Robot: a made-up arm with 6 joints.
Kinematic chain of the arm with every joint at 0, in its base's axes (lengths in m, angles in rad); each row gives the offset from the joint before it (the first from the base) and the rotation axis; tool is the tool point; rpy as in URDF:
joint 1: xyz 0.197 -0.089 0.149 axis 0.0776 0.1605 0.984
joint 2: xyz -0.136 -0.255 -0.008 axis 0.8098 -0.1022 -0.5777
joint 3: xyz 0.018 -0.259 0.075 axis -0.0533 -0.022 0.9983
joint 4: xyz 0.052 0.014 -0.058 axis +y
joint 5: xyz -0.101 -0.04 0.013 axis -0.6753 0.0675 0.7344
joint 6: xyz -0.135 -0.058 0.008 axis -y
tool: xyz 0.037 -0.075 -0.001 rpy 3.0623 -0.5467 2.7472
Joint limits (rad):
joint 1: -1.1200..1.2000
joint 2: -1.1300..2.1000
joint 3: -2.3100..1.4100
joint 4: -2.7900..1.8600
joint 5: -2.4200..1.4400
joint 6: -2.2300..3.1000
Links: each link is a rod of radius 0.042 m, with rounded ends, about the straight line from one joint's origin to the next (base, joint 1, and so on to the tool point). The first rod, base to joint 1, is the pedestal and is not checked.
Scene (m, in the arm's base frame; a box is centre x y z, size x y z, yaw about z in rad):
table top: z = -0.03
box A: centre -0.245 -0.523 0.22 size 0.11 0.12 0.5 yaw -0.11
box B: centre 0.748 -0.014 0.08 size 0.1 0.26 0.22 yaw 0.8
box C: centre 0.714 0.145 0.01 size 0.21 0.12 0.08 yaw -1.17
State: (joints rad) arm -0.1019 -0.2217 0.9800 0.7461 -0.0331 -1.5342
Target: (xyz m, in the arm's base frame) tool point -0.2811 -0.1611 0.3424
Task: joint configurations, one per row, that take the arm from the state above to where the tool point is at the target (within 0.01 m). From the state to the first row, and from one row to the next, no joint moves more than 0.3 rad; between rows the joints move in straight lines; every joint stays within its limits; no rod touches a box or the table.
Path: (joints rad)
1: -0.0706 -0.4684 0.9072 0.9046 -0.1002 -1.4616
2: -0.0392 -0.7151 0.8345 1.0632 -0.1674 -1.3890
3: -0.0079 -0.9619 0.7617 1.2217 -0.2345 -1.3164
4: -0.2195 -0.8570 0.5325 1.0983 -0.4670 -1.3920
5: -0.4311 -0.7521 0.3033 0.9748 -0.6994 -1.4675
6: -0.6427 -0.6472 0.0740 0.8513 -0.9319 -1.5431
7: -0.8543 -0.5423 -0.1552 0.7278 -1.1643 -1.6186

